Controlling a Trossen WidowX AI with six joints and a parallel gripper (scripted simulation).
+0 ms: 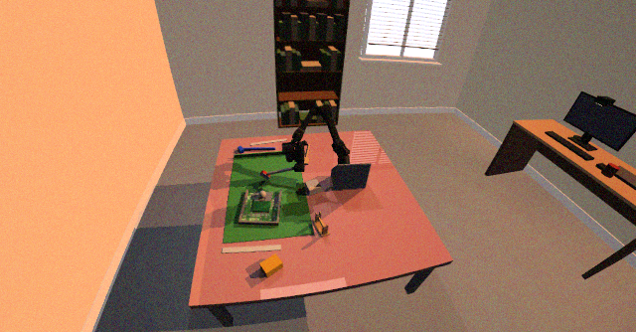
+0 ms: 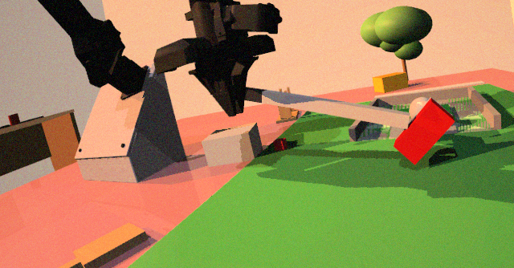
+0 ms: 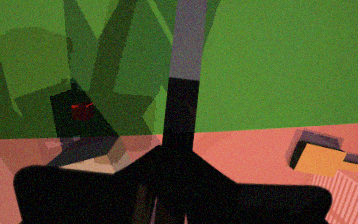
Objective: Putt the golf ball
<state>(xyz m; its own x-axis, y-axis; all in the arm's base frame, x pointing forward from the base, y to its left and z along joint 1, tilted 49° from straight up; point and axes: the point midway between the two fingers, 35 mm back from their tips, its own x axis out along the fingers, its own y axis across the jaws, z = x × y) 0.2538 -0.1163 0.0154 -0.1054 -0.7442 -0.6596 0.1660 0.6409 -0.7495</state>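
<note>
My gripper tip is 120 mm short of the red putter, 20 mm to the left of it and 10 mm above it. The rest, counted from my gripper tip: beige box 70 mm behind, 90 mm to the left, 60 mm below; then white golf ball 240 mm ahead, 110 mm to the left, 60 mm below; then small red cube 10 mm ahead, 100 mm to the left, 70 mm below.
</note>
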